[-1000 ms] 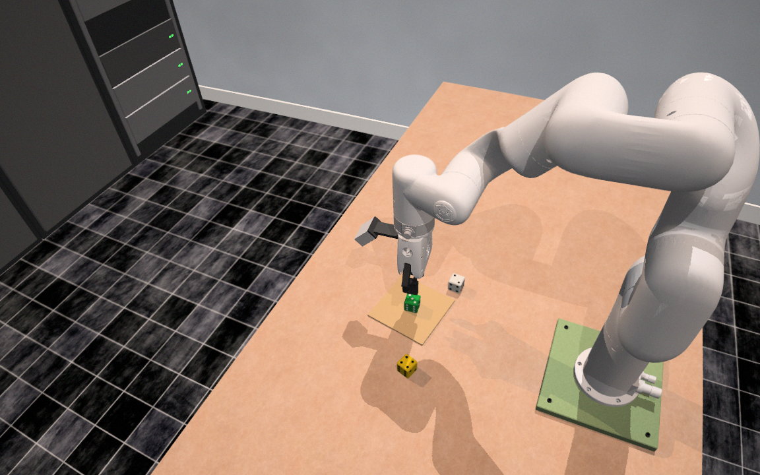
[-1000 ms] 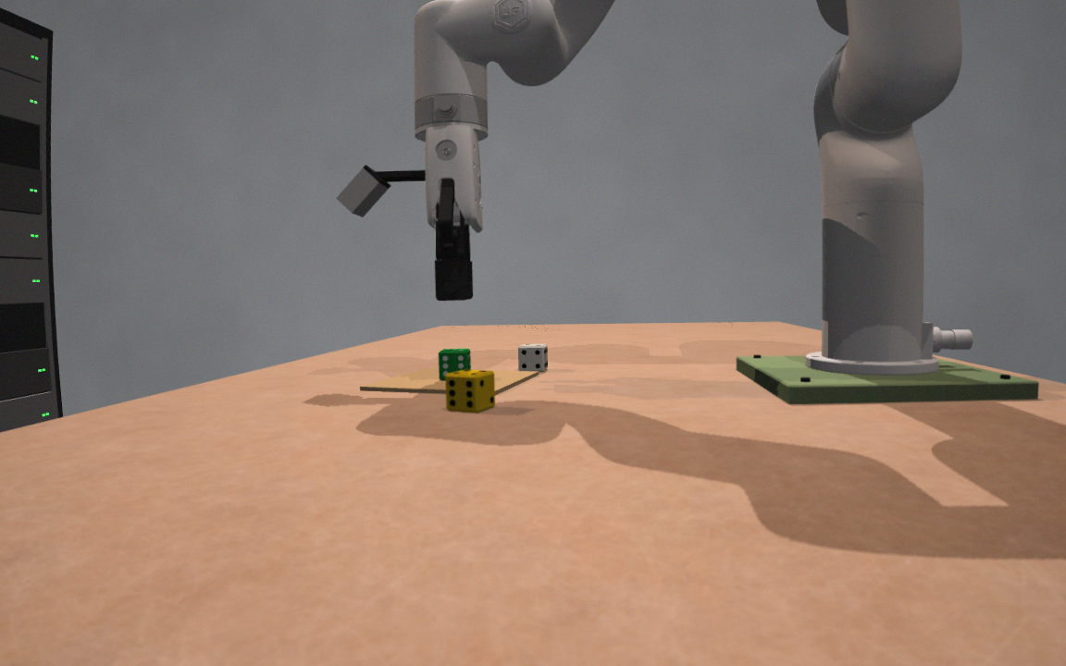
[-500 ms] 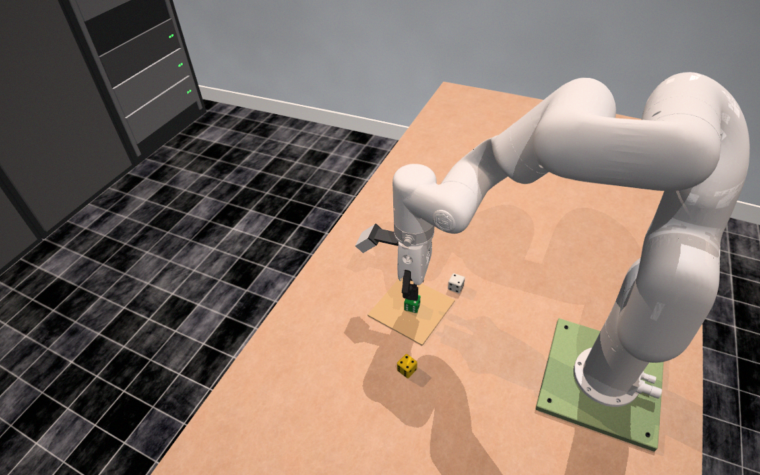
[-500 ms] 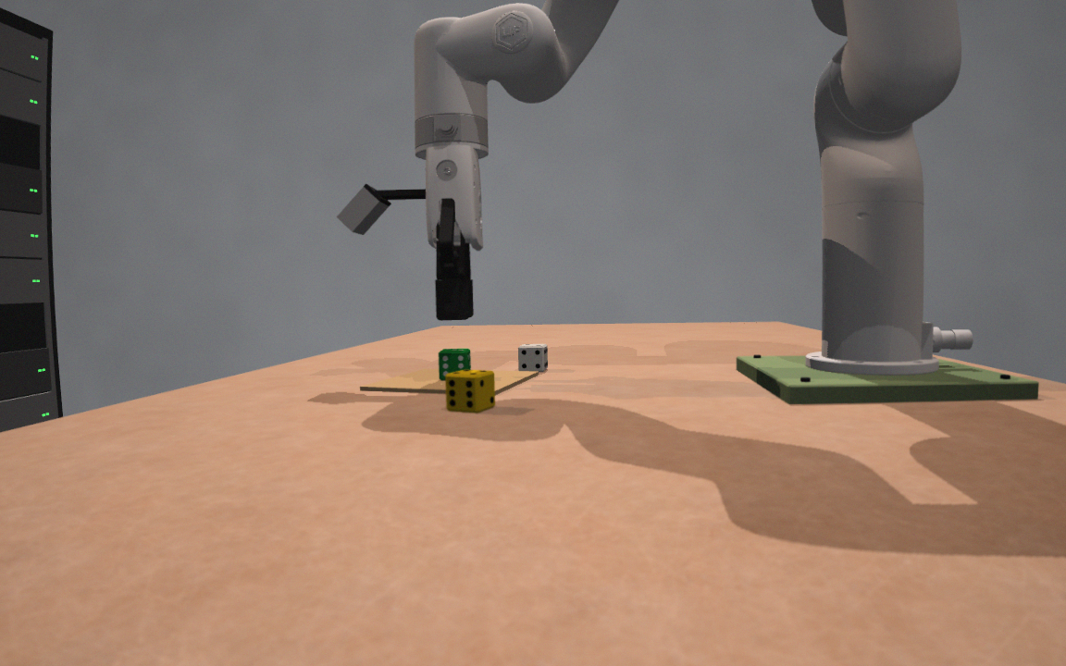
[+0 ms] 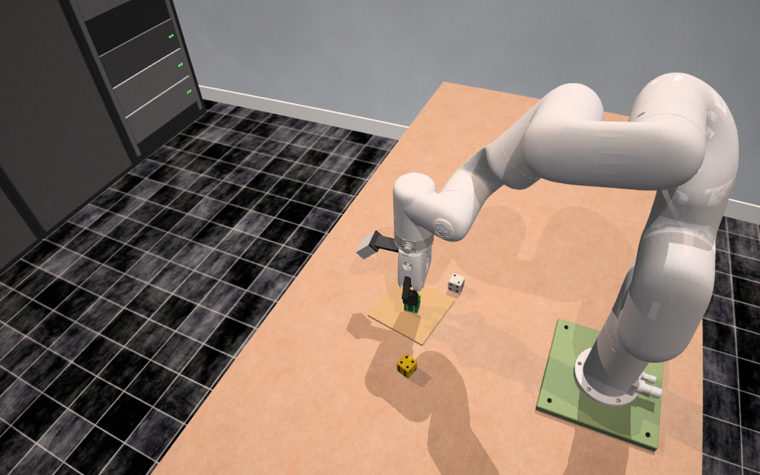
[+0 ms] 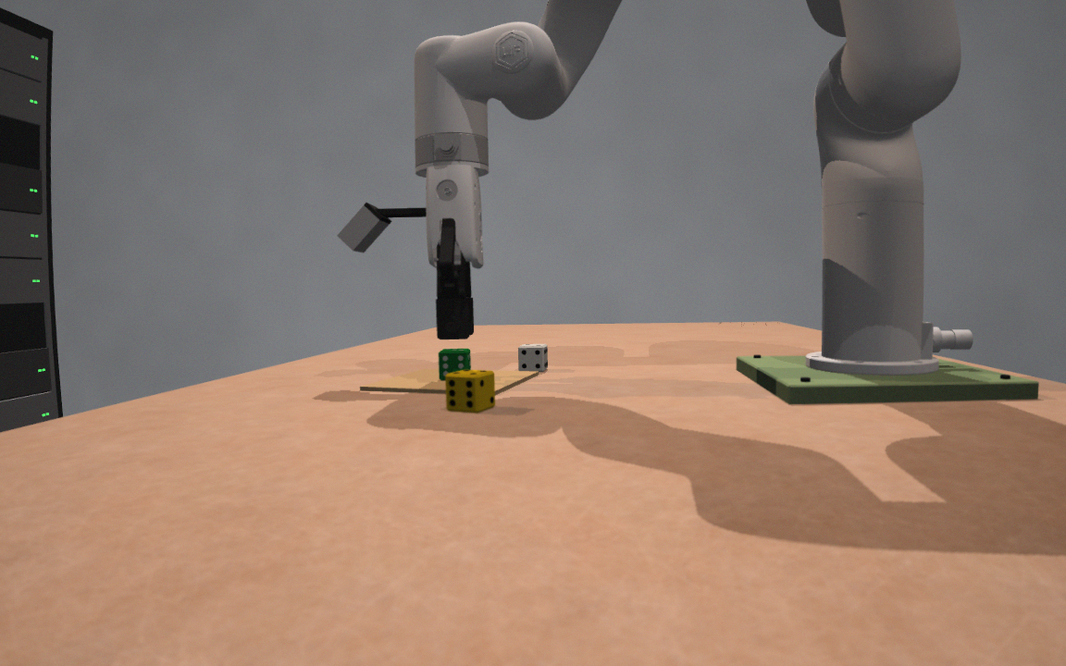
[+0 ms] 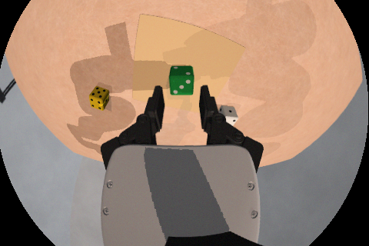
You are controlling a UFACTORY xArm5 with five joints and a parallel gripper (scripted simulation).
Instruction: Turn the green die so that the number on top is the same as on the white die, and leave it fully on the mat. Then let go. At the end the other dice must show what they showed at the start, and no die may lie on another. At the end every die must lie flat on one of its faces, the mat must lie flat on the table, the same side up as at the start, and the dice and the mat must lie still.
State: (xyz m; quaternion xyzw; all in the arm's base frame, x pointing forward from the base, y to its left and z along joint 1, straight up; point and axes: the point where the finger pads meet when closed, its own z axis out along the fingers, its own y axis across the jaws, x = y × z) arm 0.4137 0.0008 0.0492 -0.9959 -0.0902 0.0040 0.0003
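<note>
Right now my hand is 50 mm above the green die. Also, from my hand: tan mat: 60 mm below; white die: 60 mm behind, 100 mm to the right, 50 mm below; yellow die: 50 mm behind, 140 mm to the left, 50 mm below.
</note>
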